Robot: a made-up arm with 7 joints.
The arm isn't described. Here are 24 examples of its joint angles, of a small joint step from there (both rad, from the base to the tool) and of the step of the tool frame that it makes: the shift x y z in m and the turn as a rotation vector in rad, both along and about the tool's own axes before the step.
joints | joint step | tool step
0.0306 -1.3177 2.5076 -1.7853 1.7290 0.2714 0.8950 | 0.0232 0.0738 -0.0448 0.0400 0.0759 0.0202 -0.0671 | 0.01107 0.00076 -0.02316 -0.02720 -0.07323 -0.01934
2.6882 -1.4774 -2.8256 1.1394 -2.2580 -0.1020 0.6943 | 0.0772 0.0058 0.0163 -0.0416 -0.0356 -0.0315 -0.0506 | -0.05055 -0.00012 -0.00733 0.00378 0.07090 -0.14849
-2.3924 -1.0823 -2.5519 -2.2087 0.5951 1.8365 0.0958 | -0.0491 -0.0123 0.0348 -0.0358 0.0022 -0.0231 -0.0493 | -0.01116 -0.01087 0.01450 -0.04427 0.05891 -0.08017
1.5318 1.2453 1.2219 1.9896 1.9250 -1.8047 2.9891 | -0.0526 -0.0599 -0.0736 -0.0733 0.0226 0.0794 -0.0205 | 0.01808 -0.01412 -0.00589 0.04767 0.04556 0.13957
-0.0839 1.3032 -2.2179 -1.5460 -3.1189 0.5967 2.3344 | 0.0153 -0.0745 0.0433 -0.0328 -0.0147 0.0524 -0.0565 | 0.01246 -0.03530 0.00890 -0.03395 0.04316 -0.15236
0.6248 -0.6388 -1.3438 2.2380 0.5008 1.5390 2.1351 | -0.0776 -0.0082 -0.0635 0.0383 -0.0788 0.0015 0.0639 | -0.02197 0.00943 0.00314 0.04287 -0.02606 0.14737
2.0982 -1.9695 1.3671 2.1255 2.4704 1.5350 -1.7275 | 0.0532 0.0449 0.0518 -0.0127 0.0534 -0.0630 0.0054 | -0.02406 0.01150 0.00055 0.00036 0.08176 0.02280
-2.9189 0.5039 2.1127 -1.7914 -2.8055 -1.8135 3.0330 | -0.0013 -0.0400 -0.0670 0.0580 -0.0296 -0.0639 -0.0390 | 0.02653 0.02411 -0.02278 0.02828 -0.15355 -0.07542
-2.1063 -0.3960 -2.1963 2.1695 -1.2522 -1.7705 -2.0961 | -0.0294 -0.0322 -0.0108 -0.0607 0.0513 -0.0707 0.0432 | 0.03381 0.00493 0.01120 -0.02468 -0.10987 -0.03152
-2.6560 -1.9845 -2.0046 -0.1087 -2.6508 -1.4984 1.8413 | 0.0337 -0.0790 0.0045 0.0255 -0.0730 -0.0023 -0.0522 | 0.06724 -0.00291 -0.01875 0.02967 -0.10526 0.03106
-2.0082 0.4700 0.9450 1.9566 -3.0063 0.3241 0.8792 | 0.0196 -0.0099 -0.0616 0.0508 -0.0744 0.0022 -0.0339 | -0.00211 0.02183 0.00358 0.05088 0.00949 -0.11529
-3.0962 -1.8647 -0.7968 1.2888 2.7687 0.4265 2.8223 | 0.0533 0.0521 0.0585 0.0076 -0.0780 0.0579 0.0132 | 0.01612 0.04230 -0.01187 0.08780 0.02924 -0.01382
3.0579 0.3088 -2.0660 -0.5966 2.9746 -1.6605 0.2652 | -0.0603 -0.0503 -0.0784 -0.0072 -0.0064 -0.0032 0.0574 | -0.00446 0.02450 -0.01933 0.14457 -0.01502 0.01692
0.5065 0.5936 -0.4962 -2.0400 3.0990 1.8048 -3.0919 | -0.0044 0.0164 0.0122 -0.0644 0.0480 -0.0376 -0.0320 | -0.00407 -0.00847 -0.01464 -0.04483 0.01249 -0.05322
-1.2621 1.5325 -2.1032 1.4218 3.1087 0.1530 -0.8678 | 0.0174 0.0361 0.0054 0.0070 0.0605 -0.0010 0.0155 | 0.01648 0.00378 0.01058 0.01733 -0.01862 0.05560
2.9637 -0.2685 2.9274 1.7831 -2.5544 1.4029 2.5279 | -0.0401 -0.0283 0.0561 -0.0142 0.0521 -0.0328 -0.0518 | 0.02049 0.00489 0.00170 -0.00829 -0.07621 -0.03594
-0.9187 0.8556 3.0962 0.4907 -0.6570 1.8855 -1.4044 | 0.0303 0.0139 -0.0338 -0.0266 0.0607 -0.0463 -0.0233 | 0.00649 -0.00930 0.00105 -0.05021 0.07833 0.00310
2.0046 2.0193 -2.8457 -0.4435 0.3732 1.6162 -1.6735 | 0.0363 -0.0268 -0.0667 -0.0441 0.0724 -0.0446 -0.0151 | 0.01569 -0.00674 0.00573 -0.06579 -0.02596 -0.02730
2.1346 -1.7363 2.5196 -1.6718 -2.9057 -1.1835 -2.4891 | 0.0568 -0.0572 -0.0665 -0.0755 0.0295 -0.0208 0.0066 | 0.04140 0.05505 0.01099 0.12577 -0.06525 -0.02381
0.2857 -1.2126 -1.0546 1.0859 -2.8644 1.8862 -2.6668 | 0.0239 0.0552 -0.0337 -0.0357 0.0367 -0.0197 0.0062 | 0.01725 0.00280 0.01748 -0.00434 -0.02979 0.00279
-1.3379 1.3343 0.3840 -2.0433 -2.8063 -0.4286 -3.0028 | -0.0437 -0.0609 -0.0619 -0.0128 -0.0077 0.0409 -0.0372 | -0.02465 0.03369 -0.01506 0.10402 0.08497 -0.06681
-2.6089 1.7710 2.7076 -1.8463 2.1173 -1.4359 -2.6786 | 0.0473 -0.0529 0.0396 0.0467 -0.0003 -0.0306 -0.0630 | 0.04272 -0.01502 -0.01715 -0.06342 -0.09327 -0.15005
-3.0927 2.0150 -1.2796 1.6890 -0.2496 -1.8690 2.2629 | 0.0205 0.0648 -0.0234 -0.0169 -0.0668 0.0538 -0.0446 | 0.02095 -0.03161 -0.00368 -0.12342 -0.07690 -0.05110
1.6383 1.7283 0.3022 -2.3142 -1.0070 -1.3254 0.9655 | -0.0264 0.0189 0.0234 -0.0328 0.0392 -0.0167 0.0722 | -0.01367 -0.00143 0.00545 0.02409 0.01814 0.05365
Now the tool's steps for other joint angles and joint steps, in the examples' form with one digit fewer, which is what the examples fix.
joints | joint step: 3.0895 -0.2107 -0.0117 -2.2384 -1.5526 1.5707 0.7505 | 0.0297 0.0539 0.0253 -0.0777 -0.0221 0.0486 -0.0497
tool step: 0.0023 -0.0399 -0.0091 -0.1029 -0.0240 -0.0241
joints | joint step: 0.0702 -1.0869 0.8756 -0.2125 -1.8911 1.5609 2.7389 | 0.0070 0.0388 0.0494 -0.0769 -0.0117 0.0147 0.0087
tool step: -0.0114 -0.0115 -0.0235 -0.0583 0.0590 0.0485
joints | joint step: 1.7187 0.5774 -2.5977 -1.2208 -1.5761 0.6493 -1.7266 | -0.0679 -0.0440 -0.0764 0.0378 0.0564 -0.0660 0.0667
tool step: -0.0375 -0.0507 0.0415 -0.2019 0.0646 0.0247
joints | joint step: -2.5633 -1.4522 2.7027 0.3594 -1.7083 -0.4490 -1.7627 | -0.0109 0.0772 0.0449 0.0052 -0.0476 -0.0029 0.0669
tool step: 0.0366 0.0314 0.0199 0.0379 -0.0487 0.0489
